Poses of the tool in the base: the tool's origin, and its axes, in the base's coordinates. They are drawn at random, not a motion.
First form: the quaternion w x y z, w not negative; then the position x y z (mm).
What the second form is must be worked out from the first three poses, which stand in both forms.
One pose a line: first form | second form
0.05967 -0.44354 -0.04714 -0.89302 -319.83 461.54 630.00 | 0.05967 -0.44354 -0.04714 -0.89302 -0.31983 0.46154 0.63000
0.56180 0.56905 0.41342 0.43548 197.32 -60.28 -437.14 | 0.56180 0.56905 0.41342 0.43548 0.19732 -0.06028 -0.43714
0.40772 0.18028 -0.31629 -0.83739 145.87 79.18 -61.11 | 0.40772 0.18028 -0.31629 -0.83739 0.14587 0.07918 -0.06111
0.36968 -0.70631 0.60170 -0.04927 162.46 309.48 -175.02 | 0.36968 -0.70631 0.60170 -0.04927 0.16246 0.30948 -0.17502
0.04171 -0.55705 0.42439 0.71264 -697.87 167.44 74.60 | 0.04171 -0.55705 0.42439 0.71264 -0.69787 0.16744 0.07460
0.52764 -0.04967 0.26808 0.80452 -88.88 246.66 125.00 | 0.52764 -0.04967 0.26808 0.80452 -0.08888 0.24666 0.12500
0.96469 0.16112 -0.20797 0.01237 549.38 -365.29 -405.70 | 0.96469 0.16112 -0.20797 0.01237 0.54938 -0.36529 -0.40570
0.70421 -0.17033 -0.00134 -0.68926 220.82 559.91 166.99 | 0.70421 -0.17033 -0.00134 -0.68926 0.22082 0.55991 0.16699
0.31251 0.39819 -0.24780 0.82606 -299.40 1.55 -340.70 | 0.31251 0.39819 -0.24780 0.82606 -0.29940 0.00155 -0.34070
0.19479 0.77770 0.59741 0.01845 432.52 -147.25 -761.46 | 0.19479 0.77770 0.59741 0.01845 0.43252 -0.14725 -0.76146
